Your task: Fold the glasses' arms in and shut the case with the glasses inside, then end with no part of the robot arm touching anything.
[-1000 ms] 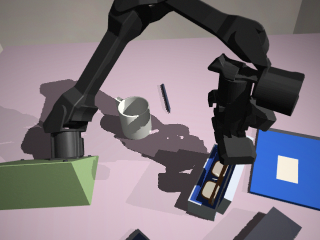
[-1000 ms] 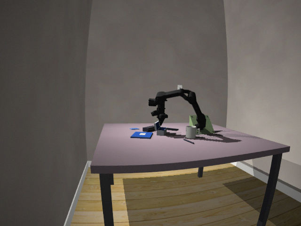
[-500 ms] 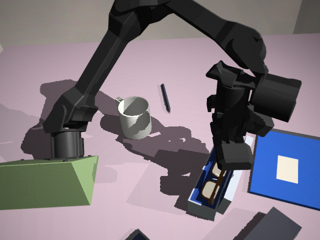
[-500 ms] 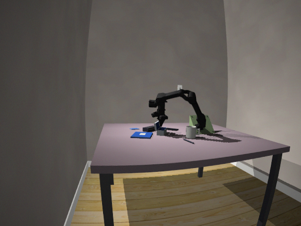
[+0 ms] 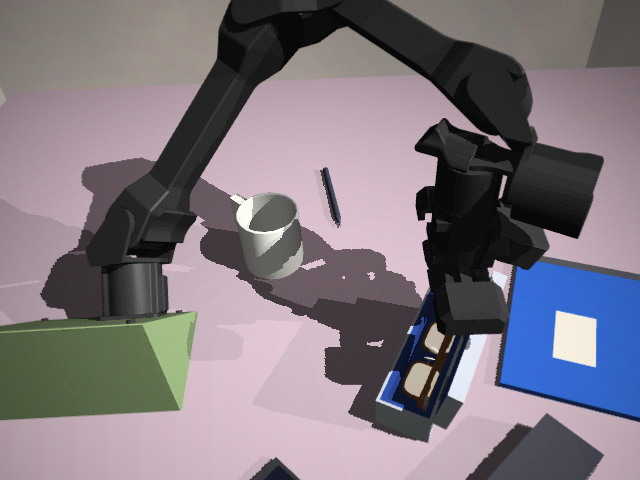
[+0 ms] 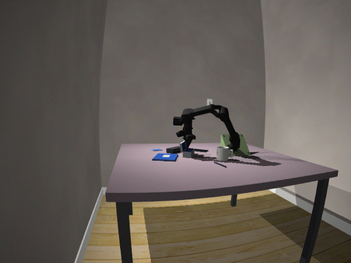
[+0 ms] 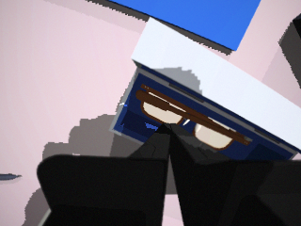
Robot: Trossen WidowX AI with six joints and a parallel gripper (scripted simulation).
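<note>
Right now my hand is 6 cm to the left of the glasses case lid, 3 cm above it and 1 cm short of it. Round my hand: dark grey box (19 cm to the right, 8 cm below, 2 cm ahead); white mug (19 cm behind, 17 cm to the left, 6 cm below); glasses case (5 cm to the right, 5 cm below, 1 cm behind).
</note>
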